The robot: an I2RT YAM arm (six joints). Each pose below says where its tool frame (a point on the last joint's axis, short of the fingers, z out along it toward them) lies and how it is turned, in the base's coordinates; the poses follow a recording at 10 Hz.
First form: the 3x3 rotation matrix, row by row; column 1 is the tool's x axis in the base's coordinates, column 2 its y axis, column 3 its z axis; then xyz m. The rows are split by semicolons.
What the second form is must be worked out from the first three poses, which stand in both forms.
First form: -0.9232 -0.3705 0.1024; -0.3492 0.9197 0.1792; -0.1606 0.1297 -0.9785; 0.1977 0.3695 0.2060
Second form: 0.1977 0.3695 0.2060 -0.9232 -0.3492 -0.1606 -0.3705 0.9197 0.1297
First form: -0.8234 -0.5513 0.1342; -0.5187 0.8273 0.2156; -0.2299 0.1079 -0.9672; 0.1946 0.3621 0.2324
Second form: 0.1946 0.3621 0.2324 -0.8234 -0.5187 -0.2299 -0.5513 0.8273 0.1079
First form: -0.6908 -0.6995 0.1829; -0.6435 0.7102 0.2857; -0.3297 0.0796 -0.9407; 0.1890 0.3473 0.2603
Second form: 0.1890 0.3473 0.2603 -0.6908 -0.6435 -0.3297 -0.6995 0.7102 0.0796
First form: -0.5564 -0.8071 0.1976; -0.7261 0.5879 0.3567; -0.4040 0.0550 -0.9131; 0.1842 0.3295 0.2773
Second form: 0.1842 0.3295 0.2773 -0.5564 -0.7261 -0.4040 -0.8071 0.5879 0.0550
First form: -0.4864 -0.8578 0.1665; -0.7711 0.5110 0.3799; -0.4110 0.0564 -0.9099; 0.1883 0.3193 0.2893
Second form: 0.1883 0.3193 0.2893 -0.4864 -0.7711 -0.4110 -0.8578 0.5110 0.0564
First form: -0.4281 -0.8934 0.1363; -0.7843 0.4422 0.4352; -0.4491 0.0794 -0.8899; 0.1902 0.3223 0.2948
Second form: 0.1902 0.3223 0.2948 -0.4281 -0.7843 -0.4491 -0.8934 0.4422 0.0794
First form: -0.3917 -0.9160 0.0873; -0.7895 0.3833 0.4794; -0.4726 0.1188 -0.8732; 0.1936 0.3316 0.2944
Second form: 0.1936 0.3316 0.2944 -0.3917 -0.7895 -0.4726 -0.9160 0.3833 0.1188
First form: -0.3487 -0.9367 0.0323; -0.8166 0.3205 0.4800; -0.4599 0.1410 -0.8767; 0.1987 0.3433 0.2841
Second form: 0.1987 0.3433 0.2841 -0.3487 -0.8166 -0.4599 -0.9367 0.3205 0.1410
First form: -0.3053 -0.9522 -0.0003; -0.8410 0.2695 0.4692; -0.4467 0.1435 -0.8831; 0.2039 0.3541 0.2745
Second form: 0.2039 0.3541 0.2745 -0.3053 -0.8410 -0.4467 -0.9522 0.2695 0.1435
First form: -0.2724 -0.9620 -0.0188; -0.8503 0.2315 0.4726; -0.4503 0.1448 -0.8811; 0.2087 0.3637 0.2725
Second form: 0.2087 0.3637 0.2725 -0.2724 -0.8503 -0.4503 -0.9620 0.2315 0.1448
